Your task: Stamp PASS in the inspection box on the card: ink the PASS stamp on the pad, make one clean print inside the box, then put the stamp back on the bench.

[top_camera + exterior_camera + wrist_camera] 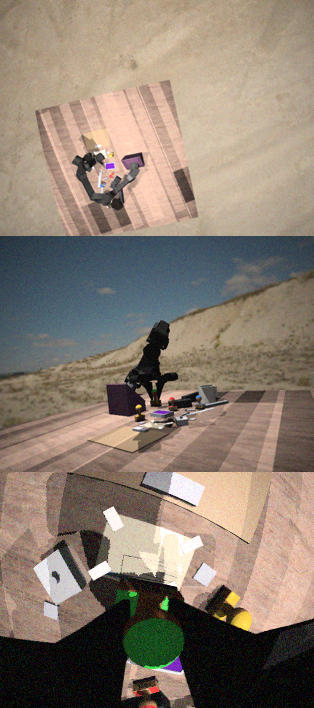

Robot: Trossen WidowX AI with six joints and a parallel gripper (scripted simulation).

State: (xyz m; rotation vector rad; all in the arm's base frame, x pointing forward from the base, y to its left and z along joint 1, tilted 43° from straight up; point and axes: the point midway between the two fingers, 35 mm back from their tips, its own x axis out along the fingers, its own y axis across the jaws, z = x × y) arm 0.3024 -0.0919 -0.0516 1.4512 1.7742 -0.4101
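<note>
The cream card is 9 cm below my gripper tip and 1 cm to the right of it. From my gripper tip the other things lie so: grey block (9 cm ahead, 7 cm below, 4 cm to the left); green-knobbed PASS stamp (right at my gripper tip); yellow-knobbed stamp (11 cm behind, 7 cm below).
</note>
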